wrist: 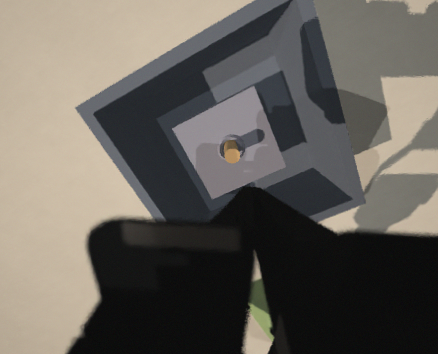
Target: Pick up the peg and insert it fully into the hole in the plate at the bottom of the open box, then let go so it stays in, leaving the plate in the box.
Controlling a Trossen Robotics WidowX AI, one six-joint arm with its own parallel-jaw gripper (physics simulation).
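Frame: origin at the arm's base, x ahead, y left, z up, level; metres.
Seen in the pictures: gripper, fingertip midpoint: (250, 195).
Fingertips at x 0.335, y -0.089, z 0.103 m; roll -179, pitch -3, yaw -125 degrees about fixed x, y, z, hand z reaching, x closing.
A point is followed by its place in that frame.
The orange peg (231, 152) @(x 0.338, y -0.084, z 0.018 m) stands in the round hole near the middle of the pale plate (200, 130) @(x 0.366, y -0.067, z -0.012 m), with its top end showing above the plate. How deep it sits cannot be told from this angle. The plate lies at the bottom of the open grey-blue box (117, 145) @(x 0.398, y -0.005, z 0.024 m). My gripper (250, 195) @(x 0.335, y -0.089, z 0.103 m) is shut with nothing between its black fingers. Its tips show below the peg in the view, apart from it, and hide part of the box's lower side.
A light beige table top (40, 180) @(x 0.427, y 0.176, z -0.070 m) surrounds the box. A green object (261, 305) @(x 0.091, y 0.007, z -0.022 m) shows partly through the gap between the fingers. The box walls rise around the plate. Shadows fall on the table to the right.
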